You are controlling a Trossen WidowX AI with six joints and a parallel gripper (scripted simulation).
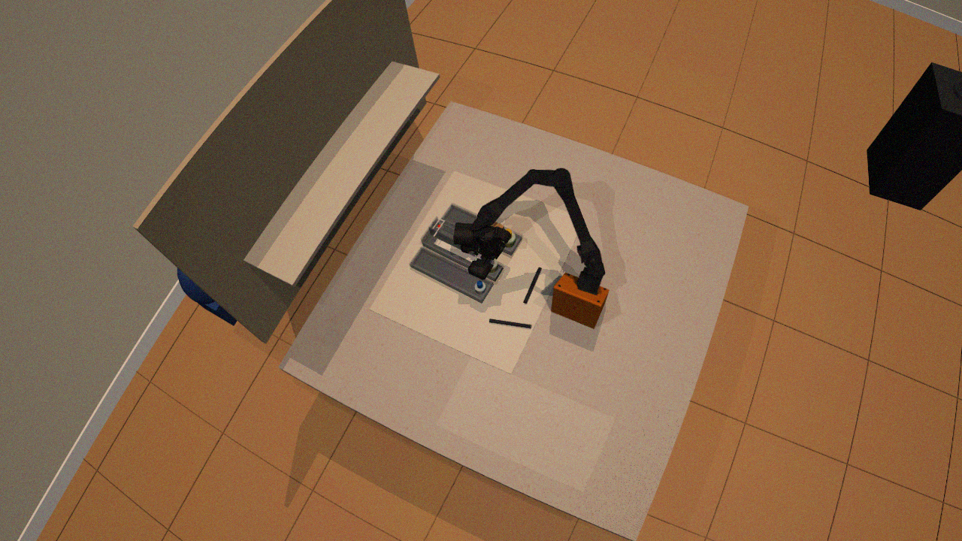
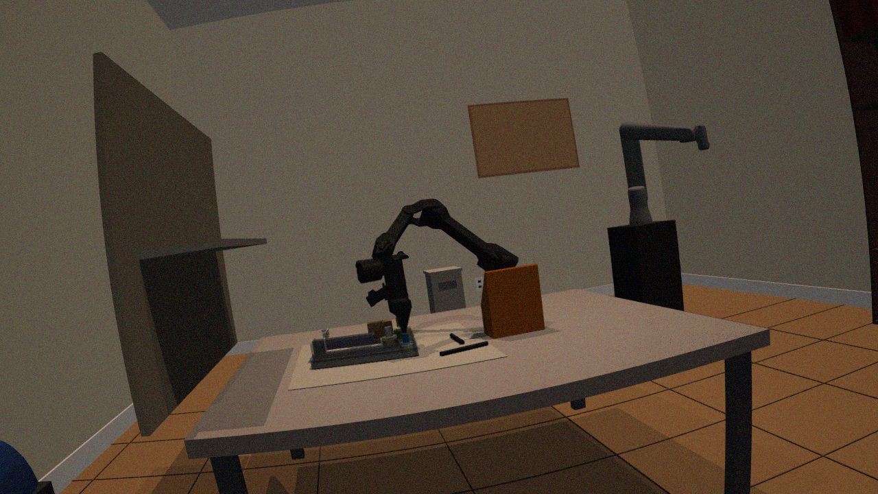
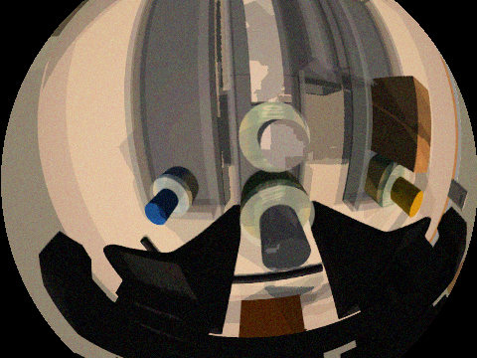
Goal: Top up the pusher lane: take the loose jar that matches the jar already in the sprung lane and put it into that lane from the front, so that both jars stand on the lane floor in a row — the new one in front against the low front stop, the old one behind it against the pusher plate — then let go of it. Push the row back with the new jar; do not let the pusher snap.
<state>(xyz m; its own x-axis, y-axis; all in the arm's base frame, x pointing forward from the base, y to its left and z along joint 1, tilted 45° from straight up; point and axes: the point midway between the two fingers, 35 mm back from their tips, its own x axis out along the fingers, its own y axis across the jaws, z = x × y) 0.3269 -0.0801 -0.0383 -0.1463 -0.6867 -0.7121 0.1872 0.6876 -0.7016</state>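
Now: the cream mat 5 cm below my gripper tip, 5 cm ahead of it and 2 cm to the right of it. Also, from my gripper tip: shelf 50 cm ahead, 31 cm above, 8 cm to the right.
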